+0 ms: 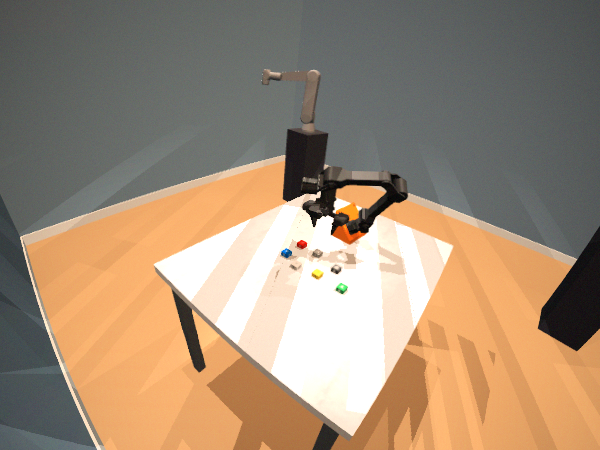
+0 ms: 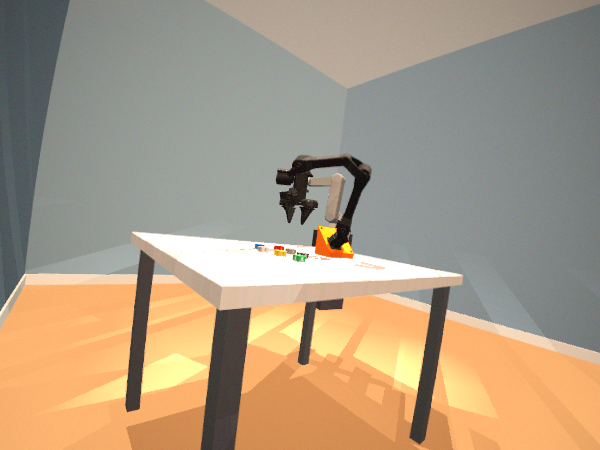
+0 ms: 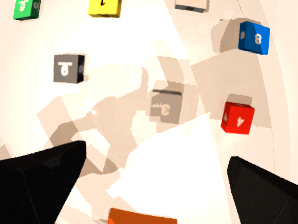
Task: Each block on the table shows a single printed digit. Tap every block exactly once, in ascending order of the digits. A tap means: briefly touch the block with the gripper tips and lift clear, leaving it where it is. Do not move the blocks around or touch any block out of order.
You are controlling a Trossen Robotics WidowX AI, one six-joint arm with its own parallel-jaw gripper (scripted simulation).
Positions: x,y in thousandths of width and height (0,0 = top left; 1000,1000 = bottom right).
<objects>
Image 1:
my gripper: 538,514
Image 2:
my gripper: 492,497
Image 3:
my gripper: 532,708
dark grey block: 230,306
blue block: 854,172
red block: 797,529
light grey block: 559,471
</objects>
